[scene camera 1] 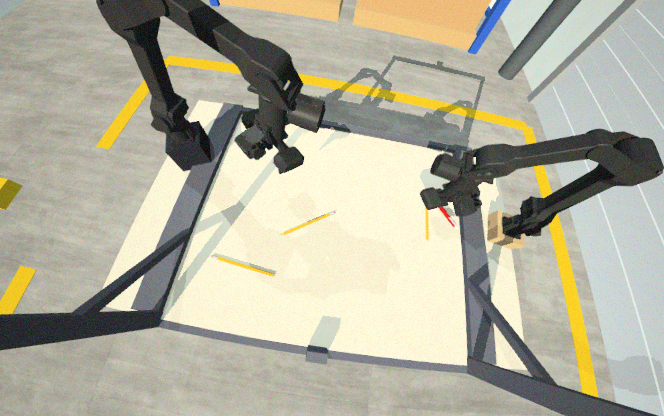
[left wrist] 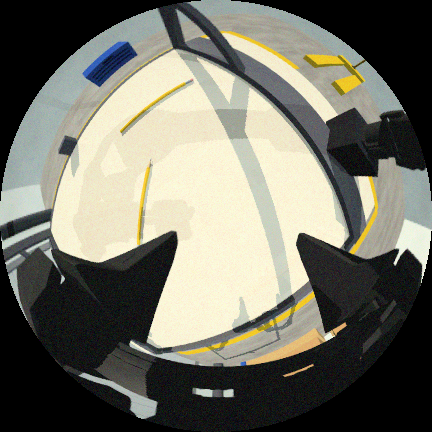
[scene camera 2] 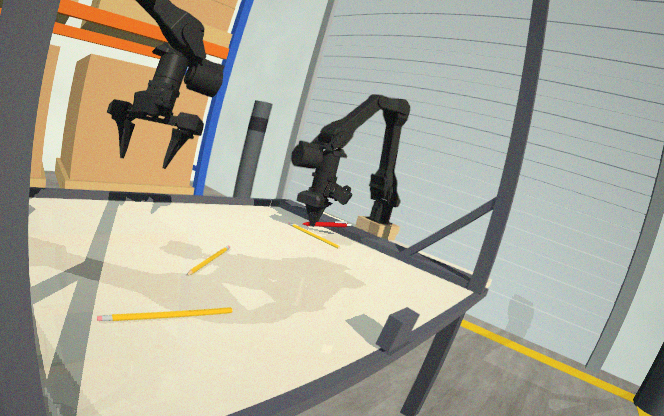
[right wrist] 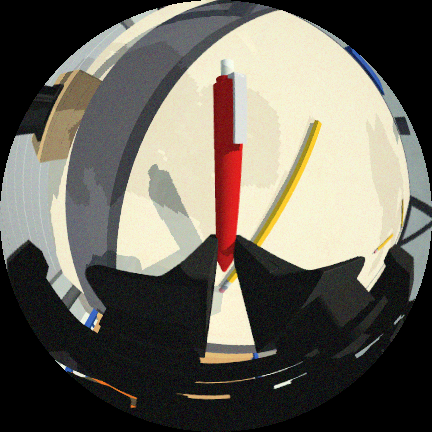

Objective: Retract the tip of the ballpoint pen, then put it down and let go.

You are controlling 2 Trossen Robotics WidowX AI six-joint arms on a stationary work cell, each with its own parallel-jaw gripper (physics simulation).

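Seen in the pictures: left gripper, fingertip midpoint: (scene camera 1: 271, 161) (left wrist: 240, 238) (scene camera 2: 142, 163); right gripper, fingertip midpoint: (scene camera 2: 313, 226) (right wrist: 224, 240); left arm's base, origin of the base link: (scene camera 1: 182, 135) (left wrist: 368, 140); right arm's base, origin of the base link: (scene camera 1: 511, 227) (scene camera 2: 379, 221).
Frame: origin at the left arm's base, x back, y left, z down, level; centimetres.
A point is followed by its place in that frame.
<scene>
The red ballpoint pen (scene camera 1: 446, 216) @(x -74.4, y -42.9, z 6.8 cm) (scene camera 2: 327, 224) @(x -74.3, y -41.6, z 7.3 cm) (right wrist: 230, 175) @(x -74.8, y -42.1, z 6.6 cm) has a white clip and a white button, which sticks out at its far end. My right gripper (scene camera 2: 313, 223) @(x -74.7, y -37.6, z 9.0 cm) (right wrist: 224, 240) @(x -74.7, y -37.6, z 9.0 cm) is shut on the pen near its tapered end and holds it roughly level, low over the right side of the table. The pen's red cone shows between the fingers in the right wrist view; I cannot make out a writing point there. My left gripper (scene camera 1: 270, 154) @(x -24.8, y -18.4, z -4.1 cm) (scene camera 2: 144, 162) @(x -24.8, y -18.4, z -4.1 cm) (left wrist: 240, 238) @(x -24.8, y -18.4, z -4.1 cm) is open and empty, high above the table's back left part.
A yellow pencil (scene camera 1: 427, 225) @(x -68.6, y -43.4, z 10.0 cm) (scene camera 2: 316, 236) @(x -69.7, y -40.7, z 10.2 cm) (right wrist: 295, 180) @(x -69.3, y -42.0, z 9.9 cm) lies close beside the pen. Two more pencils lie farther left, one near the middle (scene camera 1: 309, 223) @(x -31.7, y -33.3, z 10.0 cm) and one nearer the front (scene camera 1: 245, 265) @(x -11.2, y -41.0, z 10.0 cm). A dark frame bar (scene camera 1: 465, 280) @(x -73.0, y -63.0, z 9.8 cm) runs along the table's right side.
</scene>
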